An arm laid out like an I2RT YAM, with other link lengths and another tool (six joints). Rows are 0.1 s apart.
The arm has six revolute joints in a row. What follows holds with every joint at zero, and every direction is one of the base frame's.
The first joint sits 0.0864 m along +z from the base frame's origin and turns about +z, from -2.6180 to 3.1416 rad.
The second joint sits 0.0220 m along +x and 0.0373 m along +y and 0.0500 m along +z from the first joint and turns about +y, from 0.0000 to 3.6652 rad.
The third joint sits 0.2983 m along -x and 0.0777 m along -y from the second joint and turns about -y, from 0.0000 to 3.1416 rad.
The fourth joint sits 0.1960 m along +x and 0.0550 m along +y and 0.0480 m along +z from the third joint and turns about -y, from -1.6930 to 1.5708 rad.
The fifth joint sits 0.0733 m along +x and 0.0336 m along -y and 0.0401 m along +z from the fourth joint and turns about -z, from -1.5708 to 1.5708 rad.
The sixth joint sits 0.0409 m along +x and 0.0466 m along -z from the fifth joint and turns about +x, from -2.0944 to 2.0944 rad.
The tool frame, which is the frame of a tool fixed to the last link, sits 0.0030 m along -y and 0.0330 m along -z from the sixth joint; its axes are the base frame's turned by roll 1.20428, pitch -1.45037 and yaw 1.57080 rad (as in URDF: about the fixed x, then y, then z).
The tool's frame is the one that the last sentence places.
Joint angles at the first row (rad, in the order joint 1, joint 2, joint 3, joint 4, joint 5, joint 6):
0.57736, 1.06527, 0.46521, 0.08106, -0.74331, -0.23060
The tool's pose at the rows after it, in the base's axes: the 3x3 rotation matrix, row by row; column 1 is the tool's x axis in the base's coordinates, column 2 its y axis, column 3 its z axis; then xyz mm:
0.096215 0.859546 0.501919; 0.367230 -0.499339 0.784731; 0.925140 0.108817 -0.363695; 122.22 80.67 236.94
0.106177 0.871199 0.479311; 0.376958 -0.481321 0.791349; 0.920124 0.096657 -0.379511; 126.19 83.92 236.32
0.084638 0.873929 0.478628; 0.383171 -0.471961 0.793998; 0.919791 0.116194 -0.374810; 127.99 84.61 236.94
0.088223 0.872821 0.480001; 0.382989 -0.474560 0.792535; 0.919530 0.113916 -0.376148; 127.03 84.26 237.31
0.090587 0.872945 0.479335; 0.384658 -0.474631 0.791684; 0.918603 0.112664 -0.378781; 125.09 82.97 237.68
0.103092 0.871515 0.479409; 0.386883 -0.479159 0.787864; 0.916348 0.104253 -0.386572; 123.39 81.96 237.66
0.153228 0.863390 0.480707; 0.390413 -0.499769 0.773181; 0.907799 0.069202 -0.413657; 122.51 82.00 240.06
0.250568 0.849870 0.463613; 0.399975 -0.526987 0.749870; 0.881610 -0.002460 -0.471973; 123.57 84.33 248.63
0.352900 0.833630 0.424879; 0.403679 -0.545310 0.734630; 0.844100 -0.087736 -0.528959; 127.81 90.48 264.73
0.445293 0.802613 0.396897; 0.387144 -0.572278 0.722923; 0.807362 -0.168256 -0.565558; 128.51 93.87 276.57
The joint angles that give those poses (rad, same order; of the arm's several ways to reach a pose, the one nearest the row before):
0.57736, 1.08776, 0.47052, 0.07763, -0.74254, -0.23327
0.57813, 1.12135, 0.48655, 0.06812, -0.76047, -0.24319
0.57927, 1.12707, 0.49345, 0.06312, -0.75971, -0.26761
0.58081, 1.12171, 0.49345, 0.05892, -0.75664, -0.26263
0.58082, 1.11105, 0.49343, 0.04522, -0.75626, -0.26263
0.58081, 1.10417, 0.49345, 0.03298, -0.75360, -0.25425
0.58077, 1.10459, 0.51175, 0.00058, -0.74333, -0.21498
0.58081, 1.12211, 0.57623, -0.09061, -0.73795, -0.14895
0.58502, 1.15682, 0.68226, -0.20845, -0.74862, -0.07417
0.58499, 1.17134, 0.74713, -0.27600, -0.75857, 0.01430

